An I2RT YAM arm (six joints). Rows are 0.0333 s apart.
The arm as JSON. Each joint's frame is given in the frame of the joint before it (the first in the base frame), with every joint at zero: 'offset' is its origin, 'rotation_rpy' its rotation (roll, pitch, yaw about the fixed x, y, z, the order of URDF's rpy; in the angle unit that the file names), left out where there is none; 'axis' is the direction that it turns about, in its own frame. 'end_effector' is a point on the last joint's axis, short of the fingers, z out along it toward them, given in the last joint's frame.
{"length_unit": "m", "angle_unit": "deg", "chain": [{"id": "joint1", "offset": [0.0, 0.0, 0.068], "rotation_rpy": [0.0, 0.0, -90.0], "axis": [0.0, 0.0, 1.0]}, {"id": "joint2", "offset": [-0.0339, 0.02, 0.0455], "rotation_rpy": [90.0, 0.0, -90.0], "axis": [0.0, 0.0, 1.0]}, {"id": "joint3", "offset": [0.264, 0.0, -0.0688], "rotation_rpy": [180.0, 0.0, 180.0], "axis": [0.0, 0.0, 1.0]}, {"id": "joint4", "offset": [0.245, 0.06, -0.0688], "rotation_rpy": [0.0, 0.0, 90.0], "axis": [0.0, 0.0, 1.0]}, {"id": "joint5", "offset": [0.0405, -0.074, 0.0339], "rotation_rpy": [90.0, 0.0, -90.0], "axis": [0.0, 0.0, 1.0]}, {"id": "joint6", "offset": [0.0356, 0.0, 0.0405], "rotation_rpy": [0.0, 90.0, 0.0], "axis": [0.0, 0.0, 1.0]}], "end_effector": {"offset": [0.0, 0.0, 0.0], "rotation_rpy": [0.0, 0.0, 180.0]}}
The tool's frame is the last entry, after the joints.
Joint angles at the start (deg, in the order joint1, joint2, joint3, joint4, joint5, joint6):
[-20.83 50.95 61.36 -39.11 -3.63 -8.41]
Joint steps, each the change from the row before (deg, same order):
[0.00 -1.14 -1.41 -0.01 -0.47 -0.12]
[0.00 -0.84 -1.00 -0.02 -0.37 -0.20]
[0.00 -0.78 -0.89 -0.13 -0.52 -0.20]
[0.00 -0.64 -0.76 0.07 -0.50 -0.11]
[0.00 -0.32 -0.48 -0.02 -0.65 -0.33]
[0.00 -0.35 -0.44 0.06 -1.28 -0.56]
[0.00 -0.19 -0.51 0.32 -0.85 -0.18]
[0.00 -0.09 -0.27 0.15 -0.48 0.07]
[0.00 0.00 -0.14 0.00 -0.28 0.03]
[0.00 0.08 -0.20 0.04 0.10 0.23]
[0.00 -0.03 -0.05 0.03 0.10 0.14]
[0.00 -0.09 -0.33 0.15 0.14 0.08]
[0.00 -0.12 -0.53 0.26 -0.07 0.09]
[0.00 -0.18 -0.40 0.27 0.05 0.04]
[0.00 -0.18 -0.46 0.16 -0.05 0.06]
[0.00 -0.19 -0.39 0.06 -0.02 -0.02]
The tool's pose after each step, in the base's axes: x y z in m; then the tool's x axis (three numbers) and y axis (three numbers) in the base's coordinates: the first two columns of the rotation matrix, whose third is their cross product. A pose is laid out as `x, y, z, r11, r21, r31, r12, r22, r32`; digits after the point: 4 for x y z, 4 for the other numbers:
0.1654, -0.0602, 0.3643, -0.4918, 0.0288, -0.8703, 0.2258, 0.9695, -0.0955
0.1629, -0.0590, 0.3609, -0.4943, 0.0262, -0.8689, 0.2184, 0.9712, -0.0950
0.1604, -0.0577, 0.3576, -0.4973, 0.0237, -0.8673, 0.2088, 0.9735, -0.0931
0.1586, -0.0567, 0.3551, -0.4972, 0.0218, -0.8674, 0.2005, 0.9755, -0.0904
0.1578, -0.0560, 0.3532, -0.4993, 0.0168, -0.8662, 0.1879, 0.9781, -0.0893
0.1570, -0.0548, 0.3517, -0.4983, 0.0066, -0.8670, 0.1643, 0.9826, -0.0869
0.1571, -0.0543, 0.3499, -0.4966, 0.0031, -0.8680, 0.1502, 0.9852, -0.0825
0.1571, -0.0540, 0.3488, -0.4956, 0.0042, -0.8686, 0.1437, 0.9866, -0.0773
0.1573, -0.0539, 0.3480, -0.4968, 0.0053, -0.8679, 0.1397, 0.9874, -0.0739
0.1577, -0.0541, 0.3467, -0.4998, 0.0106, -0.8660, 0.1429, 0.9872, -0.0704
0.1577, -0.0541, 0.3466, -0.4996, 0.0130, -0.8662, 0.1456, 0.9869, -0.0691
0.1577, -0.0542, 0.3452, -0.5010, 0.0150, -0.8653, 0.1483, 0.9866, -0.0688
0.1578, -0.0542, 0.3429, -0.5027, 0.0173, -0.8643, 0.1479, 0.9868, -0.0663
0.1576, -0.0542, 0.3415, -0.5020, 0.0177, -0.8647, 0.1490, 0.9866, -0.0663
0.1574, -0.0541, 0.3396, -0.5035, 0.0194, -0.8638, 0.1487, 0.9868, -0.0645
0.1569, -0.0539, 0.3379, -0.5054, 0.0198, -0.8626, 0.1480, 0.9869, -0.0641

